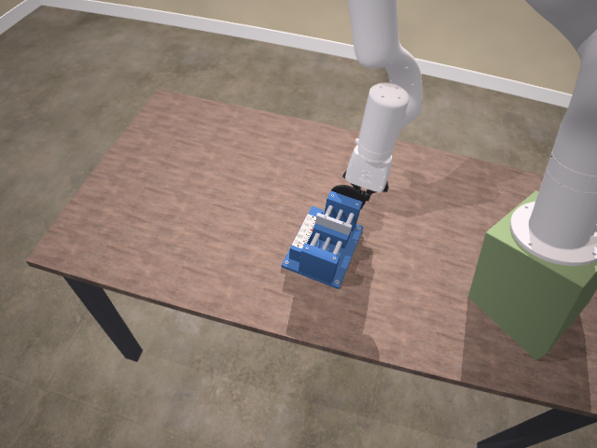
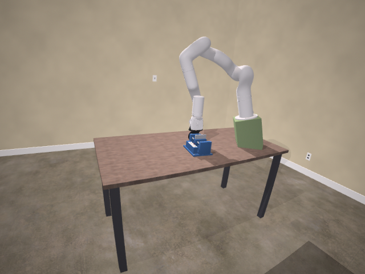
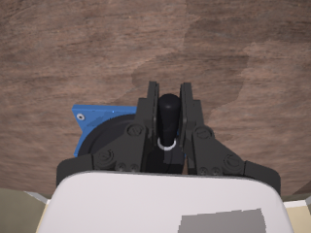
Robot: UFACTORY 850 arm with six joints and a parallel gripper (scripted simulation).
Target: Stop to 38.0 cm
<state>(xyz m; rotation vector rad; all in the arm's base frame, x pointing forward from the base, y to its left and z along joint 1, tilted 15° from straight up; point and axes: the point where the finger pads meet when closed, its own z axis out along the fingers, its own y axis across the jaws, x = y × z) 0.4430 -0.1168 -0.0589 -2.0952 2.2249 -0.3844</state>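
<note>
Right now the black handwheel is 10 mm ahead of my hand and 20 mm to the left of it. The rest, counted from my hand: grey stop block 50 mm ahead, 150 mm to the left, 20 mm above.
</note>
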